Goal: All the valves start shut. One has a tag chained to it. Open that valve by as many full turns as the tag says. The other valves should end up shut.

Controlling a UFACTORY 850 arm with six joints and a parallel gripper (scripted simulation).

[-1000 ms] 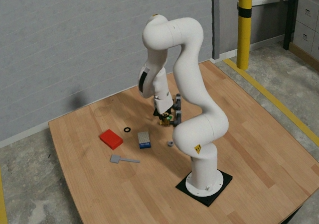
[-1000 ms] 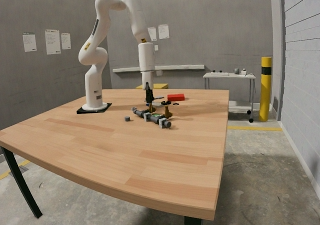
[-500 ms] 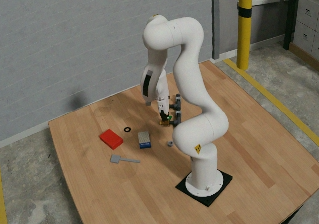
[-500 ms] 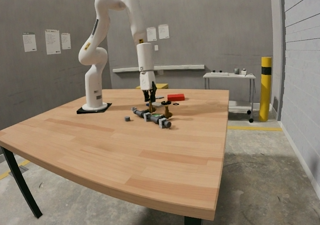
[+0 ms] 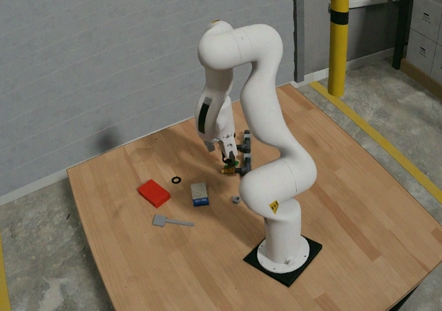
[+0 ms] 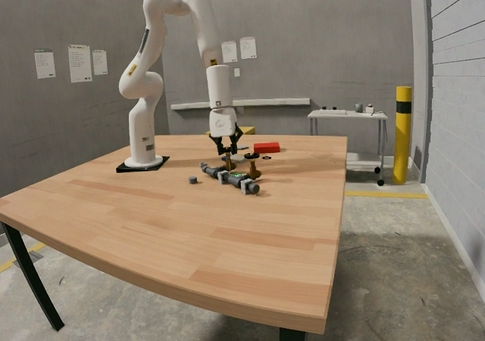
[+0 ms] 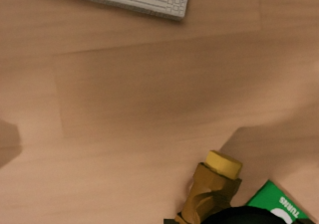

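My gripper is now 50 mm short of the green tag, 30 mm to the left of it and 90 mm above it. Round my hand: red block (330 mm to the left, 80 mm below); grey paddle-shaped tool (160 mm behind, 300 mm to the left, 90 mm below); blue-and-grey box (70 mm behind, 150 mm to the left, 80 mm below).
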